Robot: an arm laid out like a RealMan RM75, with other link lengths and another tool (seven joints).
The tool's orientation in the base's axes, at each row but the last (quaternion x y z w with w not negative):
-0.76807, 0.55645, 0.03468, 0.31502
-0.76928, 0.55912, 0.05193, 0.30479
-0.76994, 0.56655, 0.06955, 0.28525
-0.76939, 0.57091, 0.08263, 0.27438
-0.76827, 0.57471, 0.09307, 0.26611
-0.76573, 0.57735, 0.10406, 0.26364
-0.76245, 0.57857, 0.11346, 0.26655
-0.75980, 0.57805, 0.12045, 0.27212
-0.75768, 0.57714, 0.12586, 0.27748
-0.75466, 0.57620, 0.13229, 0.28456
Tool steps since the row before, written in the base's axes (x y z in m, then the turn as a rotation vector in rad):
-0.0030, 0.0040, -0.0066, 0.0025, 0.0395, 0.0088
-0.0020, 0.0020, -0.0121, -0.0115, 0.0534, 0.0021
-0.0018, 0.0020, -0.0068, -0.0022, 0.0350, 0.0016
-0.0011, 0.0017, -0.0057, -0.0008, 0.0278, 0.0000
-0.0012, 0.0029, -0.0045, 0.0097, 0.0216, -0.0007
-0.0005, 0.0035, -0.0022, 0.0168, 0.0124, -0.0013
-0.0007, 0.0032, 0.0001, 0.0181, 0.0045, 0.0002
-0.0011, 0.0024, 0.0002, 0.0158, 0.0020, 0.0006
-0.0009, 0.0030, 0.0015, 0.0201, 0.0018, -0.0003
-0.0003, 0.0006, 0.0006, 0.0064, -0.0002, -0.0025
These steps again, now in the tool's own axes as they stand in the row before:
-0.0018, 0.0048, 0.0065, -0.0355, -0.0133, 0.0143
0.0027, 0.0064, 0.0103, -0.0494, -0.0007, 0.0234
0.0006, 0.0037, 0.0063, -0.0306, -0.0054, 0.0163
0.0007, 0.0025, 0.0054, -0.0234, -0.0048, 0.0142
-0.0008, 0.0019, 0.0051, -0.0146, -0.0131, 0.0133
-0.0020, 0.0004, 0.0036, -0.0044, -0.0178, 0.0100
-0.0029, 0.0000, 0.0015, 0.0017, -0.0180, 0.0047
-0.0024, 0.0005, 0.0010, 0.0029, -0.0154, 0.0027
-0.0035, -0.0001, 0.0004, 0.0048, -0.0192, 0.0039
-0.0009, 0.0000, -0.0002, 0.0034, -0.0053, 0.0027

